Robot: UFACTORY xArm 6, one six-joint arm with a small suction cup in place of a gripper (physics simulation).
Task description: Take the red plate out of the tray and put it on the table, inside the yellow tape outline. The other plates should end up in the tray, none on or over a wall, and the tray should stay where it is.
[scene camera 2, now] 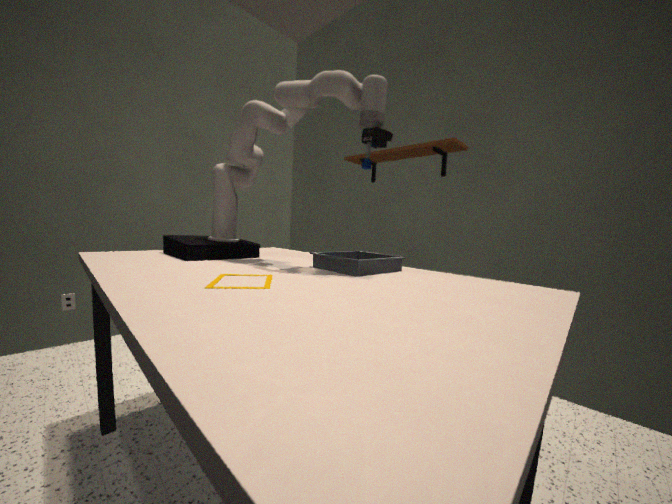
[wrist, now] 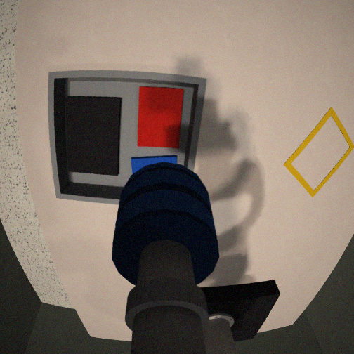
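Seen in the pictures: hand, tool point: (scene camera 2: 366,168); arm's base, link origin: (scene camera 2: 223,240).
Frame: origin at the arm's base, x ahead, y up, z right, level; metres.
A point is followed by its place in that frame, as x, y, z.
The grey tray (scene camera 2: 335,264) @[0.549, -0.040, -0.093] (wrist: 127,75) stands on the table. In the wrist view, the red plate (wrist: 160,120) lies flat at the tray's upper right, with a shadow over part of it. A larger black plate (wrist: 95,135) lies along the left side. A blue plate (wrist: 152,161) lies below the red one, partly hidden by my cup. The plates do not show in the scene view. The yellow tape outline (scene camera 2: 268,282) @[0.569, -0.063, 0.176] (wrist: 299,179) is on the table apart from the tray. My blue suction cup (scene camera 2: 366,163) (wrist: 164,175) hangs high above the tray area, open, holding nothing.
The arm's black base (scene camera 2: 187,248) @[0.108, -0.020, 0.189] (wrist: 252,305) stands at the far end of the table (scene camera 2: 352,368) @[0.968, -0.065, 0.356] (wrist: 280,60). A wooden shelf (scene camera 2: 415,151) is on the wall behind the arm. The tray's walls rise around the plates.
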